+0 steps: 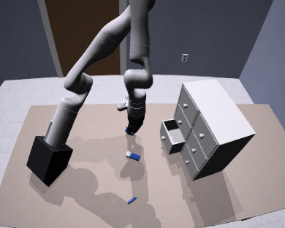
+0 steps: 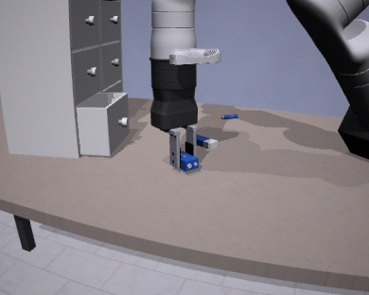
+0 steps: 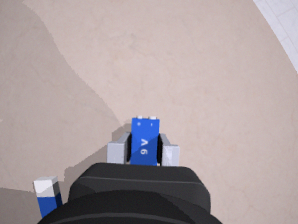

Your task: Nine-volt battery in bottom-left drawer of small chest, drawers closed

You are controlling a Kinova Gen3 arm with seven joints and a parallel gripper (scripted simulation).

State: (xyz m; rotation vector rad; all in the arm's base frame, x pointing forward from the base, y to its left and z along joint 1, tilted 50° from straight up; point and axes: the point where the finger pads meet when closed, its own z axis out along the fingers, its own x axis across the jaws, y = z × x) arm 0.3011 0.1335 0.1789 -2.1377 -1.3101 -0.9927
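My hand is 4 cm short of the blue-and-white block, 13 cm to the left of it and 2 cm above it. From my hand the other things lie so: blue stick (9 cm ahead, 33 cm to the right, 2 cm below); then nine-volt battery (1 cm behind, 1 cm below).
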